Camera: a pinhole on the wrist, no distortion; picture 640 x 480 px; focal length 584.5 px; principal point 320.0 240.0 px. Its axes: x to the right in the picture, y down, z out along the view. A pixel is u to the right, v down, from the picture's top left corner.
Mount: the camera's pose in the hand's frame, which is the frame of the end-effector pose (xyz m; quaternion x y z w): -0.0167 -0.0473 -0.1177 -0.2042 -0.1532 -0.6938 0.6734
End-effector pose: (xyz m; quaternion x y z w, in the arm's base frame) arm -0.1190 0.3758 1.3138 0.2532 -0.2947 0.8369 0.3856
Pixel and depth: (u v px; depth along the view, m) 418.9 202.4 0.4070
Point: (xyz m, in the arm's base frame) -0.1320 0.1339 1.4680
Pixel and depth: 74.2 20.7 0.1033
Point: -0.1352 0.3621 1.2379
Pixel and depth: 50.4 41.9 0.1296
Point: -0.1522 0.3357 1.2384
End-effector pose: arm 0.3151 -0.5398 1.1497 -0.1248 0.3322 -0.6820 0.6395
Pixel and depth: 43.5 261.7 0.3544
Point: 0.5893 -0.5851 1.0577
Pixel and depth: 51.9 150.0 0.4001
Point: 0.6530 -0.5266 1.0789
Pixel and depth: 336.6 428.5 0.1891
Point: 0.3629 -0.6077 1.1459
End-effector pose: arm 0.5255 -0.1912 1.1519 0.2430 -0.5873 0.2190 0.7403
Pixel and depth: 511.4 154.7 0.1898
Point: 0.4630 -0.2475 1.1368
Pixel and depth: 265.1 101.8 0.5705
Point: 0.0544 -0.1948 1.1461
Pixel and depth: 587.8 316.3 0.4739
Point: 0.2447 -0.4396 1.3047
